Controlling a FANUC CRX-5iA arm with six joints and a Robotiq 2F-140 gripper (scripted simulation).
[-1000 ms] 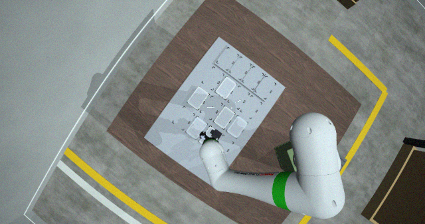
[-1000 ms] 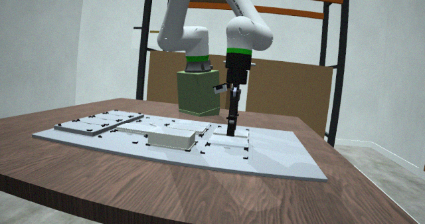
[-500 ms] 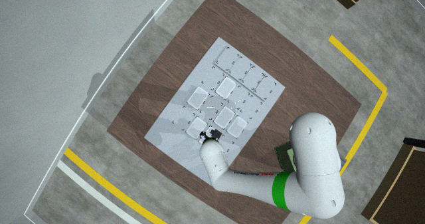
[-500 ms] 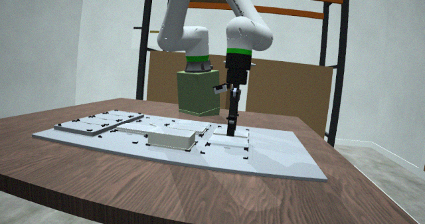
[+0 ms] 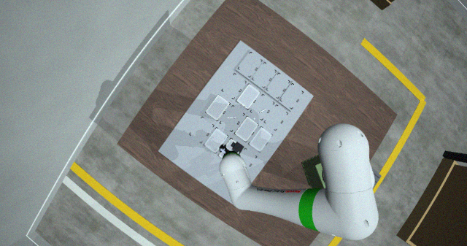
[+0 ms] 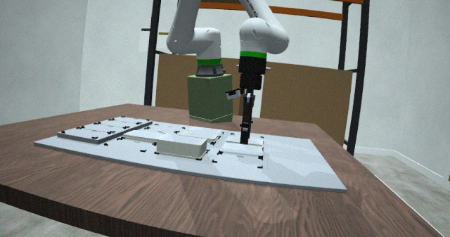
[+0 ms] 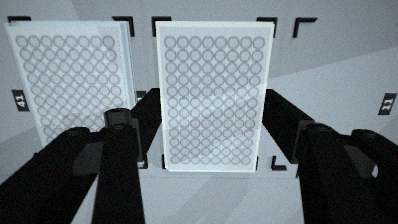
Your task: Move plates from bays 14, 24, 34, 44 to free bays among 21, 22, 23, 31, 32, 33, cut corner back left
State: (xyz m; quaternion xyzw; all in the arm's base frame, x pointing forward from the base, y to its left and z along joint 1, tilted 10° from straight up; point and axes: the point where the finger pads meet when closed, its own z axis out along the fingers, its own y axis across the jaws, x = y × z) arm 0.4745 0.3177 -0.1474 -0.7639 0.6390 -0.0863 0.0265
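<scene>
My hand is 20 mm past the white scrap, 10 mm to the left of it and 30 mm above it. The rest, counted from my hand: sealed deep-well block (240 mm ahead, 120 mm to the right, 10 mm below); then sealed plate (80 mm behind, 180 mm to the right, 20 mm below); then round thing (40 mm ahead, 240 mm to the right, 30 mm below).
</scene>
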